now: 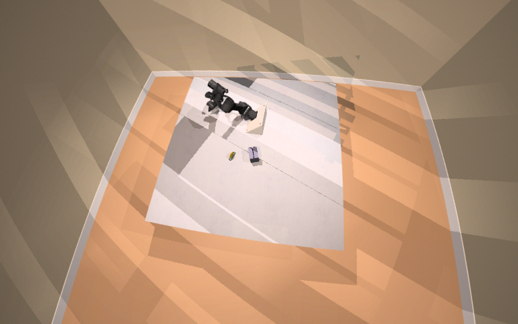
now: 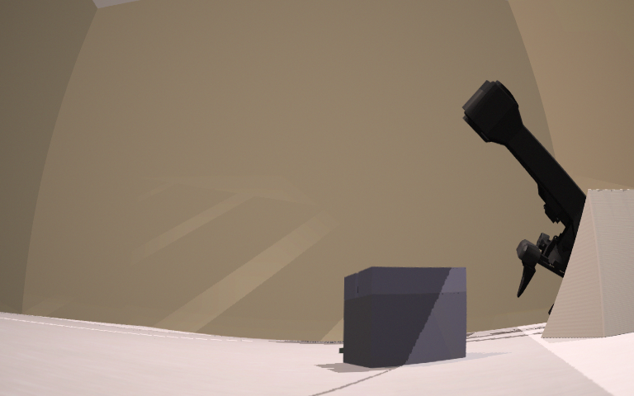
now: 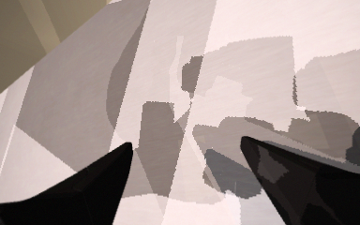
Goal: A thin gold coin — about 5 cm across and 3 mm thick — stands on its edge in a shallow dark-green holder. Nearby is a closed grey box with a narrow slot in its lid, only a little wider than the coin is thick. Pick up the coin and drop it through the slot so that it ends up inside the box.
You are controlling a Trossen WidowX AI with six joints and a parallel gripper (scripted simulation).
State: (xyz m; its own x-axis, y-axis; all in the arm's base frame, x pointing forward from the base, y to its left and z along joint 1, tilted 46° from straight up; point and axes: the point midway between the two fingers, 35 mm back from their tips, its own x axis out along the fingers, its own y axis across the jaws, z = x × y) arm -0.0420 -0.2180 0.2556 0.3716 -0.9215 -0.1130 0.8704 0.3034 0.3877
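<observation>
My gripper tip is now 35 cm short of the coin, 24 cm to the right of it and 2 cm above it.
</observation>
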